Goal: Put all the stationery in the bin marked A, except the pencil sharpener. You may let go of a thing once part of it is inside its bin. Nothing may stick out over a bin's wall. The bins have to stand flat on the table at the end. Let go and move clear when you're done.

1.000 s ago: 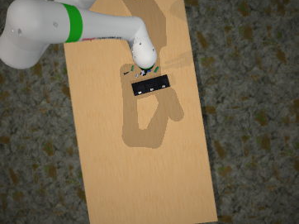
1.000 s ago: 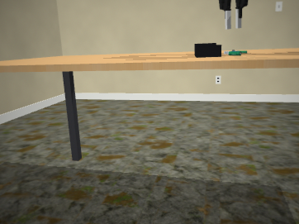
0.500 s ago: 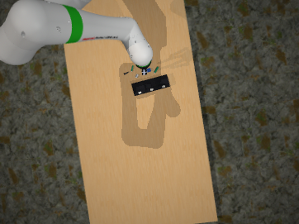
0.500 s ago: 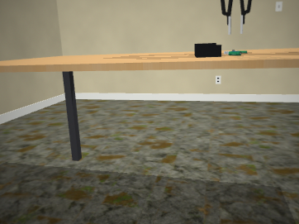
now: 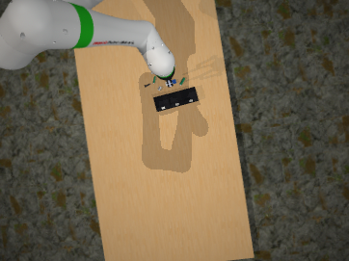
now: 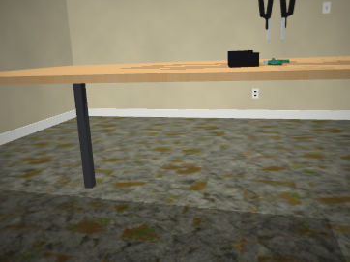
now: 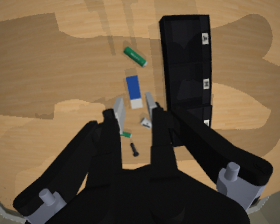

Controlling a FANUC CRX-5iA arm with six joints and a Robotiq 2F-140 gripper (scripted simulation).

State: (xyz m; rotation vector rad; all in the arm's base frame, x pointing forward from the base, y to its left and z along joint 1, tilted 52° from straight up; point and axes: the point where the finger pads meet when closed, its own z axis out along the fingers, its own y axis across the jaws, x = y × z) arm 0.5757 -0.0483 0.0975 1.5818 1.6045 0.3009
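The blue eraser lies 10 mm to the right of my hand and 100 mm below it. Also, from my hand: black bin 110 mm ahead, 20 mm to the right, 80 mm below; small dark item 60 mm behind, 140 mm to the right, 100 mm below; grey-white pencil sharpener 80 mm to the right, 100 mm below.
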